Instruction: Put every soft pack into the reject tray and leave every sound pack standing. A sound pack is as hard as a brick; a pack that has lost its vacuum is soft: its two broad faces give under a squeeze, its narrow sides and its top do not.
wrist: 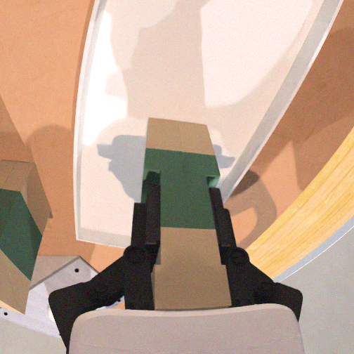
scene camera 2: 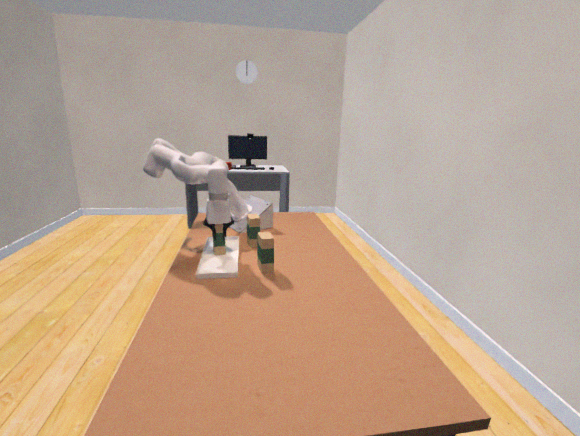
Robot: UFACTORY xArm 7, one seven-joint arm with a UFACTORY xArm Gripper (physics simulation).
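Where they show: gripper, fingertip midpoint: (scene camera 2: 219,238); arm's base at its link origin: (scene camera 2: 242,213).
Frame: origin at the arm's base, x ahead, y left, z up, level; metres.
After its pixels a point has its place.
My gripper (scene camera 2: 219,233) {z 0.006, x 0.441, y -0.064 m} (wrist: 179,199) is shut on a tan pack with a green band (scene camera 2: 219,245) {z -0.018, x 0.457, y -0.062 m} (wrist: 186,205). The pack is upright inside the outline of the white reject tray (scene camera 2: 218,274) {z -0.051, x 0.666, y -0.035 m} (wrist: 100,210), its lower end at or very close to the tray floor; whether it touches is hard to tell. A second pack (scene camera 2: 253,231) {z 0.012, x 0.357, y 0.078 m} (wrist: 19,230) stands on the table to the right of the tray's far end in the scene view. A third pack (scene camera 2: 266,253) {z 0.016, x 0.626, y 0.139 m} stands nearer the camera, right of the tray. Softness cannot be seen.
The brown table (scene camera 2: 280,350) {z -0.067, x 1.055, y 0.177 m} (wrist: 40,75) carries the tray and packs. The grey base plate (wrist: 62,275) of the arm lies close to the second pack. The table's left edge runs close beside the tray. A desk with a monitor (scene camera 2: 247,147) stands behind.
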